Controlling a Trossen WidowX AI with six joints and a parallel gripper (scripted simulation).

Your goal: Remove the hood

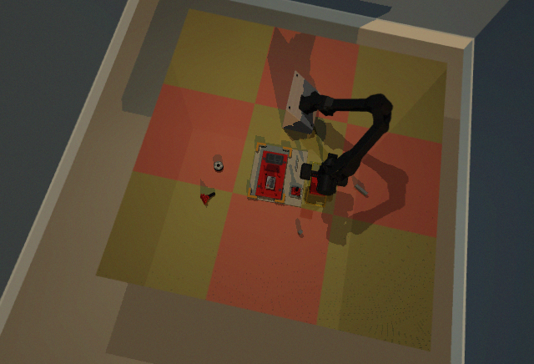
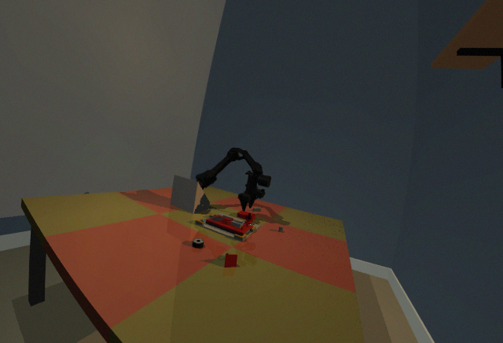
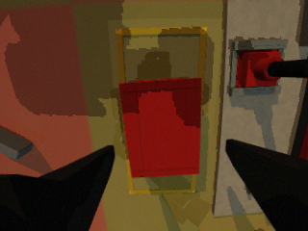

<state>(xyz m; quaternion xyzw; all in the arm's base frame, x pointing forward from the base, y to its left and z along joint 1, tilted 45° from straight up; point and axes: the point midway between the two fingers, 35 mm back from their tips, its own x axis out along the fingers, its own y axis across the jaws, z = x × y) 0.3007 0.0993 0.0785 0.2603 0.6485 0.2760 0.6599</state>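
Right now the hood is 30 mm below my gripper tip. Round my gripper tip: black wheel 20 mm ahead, 430 mm to the right, 40 mm below.
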